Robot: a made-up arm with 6 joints.
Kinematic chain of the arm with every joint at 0, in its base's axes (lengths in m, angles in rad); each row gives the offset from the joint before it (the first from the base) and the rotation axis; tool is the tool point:
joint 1: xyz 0 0 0.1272 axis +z
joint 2: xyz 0 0 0 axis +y
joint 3: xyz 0 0 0.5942 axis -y
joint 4: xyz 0 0 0 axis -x
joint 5: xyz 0.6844 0 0 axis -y
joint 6: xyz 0 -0.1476 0 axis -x
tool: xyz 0 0 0
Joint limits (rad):
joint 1: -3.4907..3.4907
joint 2: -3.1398..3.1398
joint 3: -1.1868..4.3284
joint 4: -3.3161..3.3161
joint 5: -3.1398..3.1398
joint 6: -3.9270..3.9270
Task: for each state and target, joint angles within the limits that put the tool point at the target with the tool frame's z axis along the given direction. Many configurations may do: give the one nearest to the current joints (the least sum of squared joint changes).
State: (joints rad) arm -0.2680 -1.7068 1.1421 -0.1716 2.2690 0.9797
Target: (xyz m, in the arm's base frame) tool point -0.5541 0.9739 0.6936 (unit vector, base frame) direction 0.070 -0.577 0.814
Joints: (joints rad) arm -1.1678 -0.8530 1.9231 0.5248 2.8941 0.3476
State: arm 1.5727 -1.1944 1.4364 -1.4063 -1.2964 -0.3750
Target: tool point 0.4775 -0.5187 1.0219 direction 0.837 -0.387 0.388
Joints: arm 2.2065 -1.2017 0.7641 -1.0279 -0.7713 0.2855
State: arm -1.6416 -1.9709 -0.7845 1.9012 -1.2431 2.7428
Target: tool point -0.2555 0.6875 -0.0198 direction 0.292 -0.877 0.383
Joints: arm -1.2295 -2.8442 -0.5599 1.4984 -1.3016 1.9038
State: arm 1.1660 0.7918 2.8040 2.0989 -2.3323 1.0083
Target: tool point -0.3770 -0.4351 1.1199 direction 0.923 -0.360 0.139
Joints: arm 1.0729 -0.0001 2.4072 2.5610 -3.1398 1.1778
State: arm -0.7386 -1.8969 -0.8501 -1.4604 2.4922 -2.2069
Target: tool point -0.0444 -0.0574 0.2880 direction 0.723 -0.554 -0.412
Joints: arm -0.2142 -2.3382 -1.1815 -1.1108 2.5023 -1.4944
